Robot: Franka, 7 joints.
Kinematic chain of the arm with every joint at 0, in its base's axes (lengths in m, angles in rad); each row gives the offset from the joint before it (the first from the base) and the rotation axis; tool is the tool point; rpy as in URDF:
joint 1: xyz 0 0 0.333 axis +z
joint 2: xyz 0 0 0 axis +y
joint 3: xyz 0 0 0.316 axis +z
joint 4: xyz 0.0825 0 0 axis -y
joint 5: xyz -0.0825 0 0.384 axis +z
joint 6: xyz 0 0 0 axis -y
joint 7: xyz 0.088 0 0 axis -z
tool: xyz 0 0 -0.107 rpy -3.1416 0 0
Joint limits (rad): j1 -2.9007..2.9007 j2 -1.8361..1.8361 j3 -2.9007..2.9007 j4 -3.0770..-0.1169 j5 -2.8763..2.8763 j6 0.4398..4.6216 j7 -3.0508..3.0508
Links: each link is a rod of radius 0.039 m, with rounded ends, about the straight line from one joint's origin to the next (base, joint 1, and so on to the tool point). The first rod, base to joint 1, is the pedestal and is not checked.
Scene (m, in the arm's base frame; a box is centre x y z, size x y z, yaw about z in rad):
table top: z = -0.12
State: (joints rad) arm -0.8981 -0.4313 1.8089 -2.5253 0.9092 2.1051 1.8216
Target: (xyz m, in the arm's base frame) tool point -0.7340 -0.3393 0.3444
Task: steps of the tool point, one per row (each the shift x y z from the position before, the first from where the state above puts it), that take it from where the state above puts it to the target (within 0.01 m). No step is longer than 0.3 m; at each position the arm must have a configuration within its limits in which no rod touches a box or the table.
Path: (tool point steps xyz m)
1: 0.1021 -0.0020 0.1044
2: 0.0540 -0.0148 0.1543
3: -0.0191 -0.0262 0.1836
4: -0.1044 -0.0402 0.1786
5: -0.1820 -0.0606 0.1337
6: -0.2320 -0.0860 0.0539
7: -0.2399 -0.1099 -0.0459
8: -0.2024 -0.1228 -0.1446
9: -0.1287 -0.1157 -0.2216
10: -0.0384 -0.0849 -0.2620

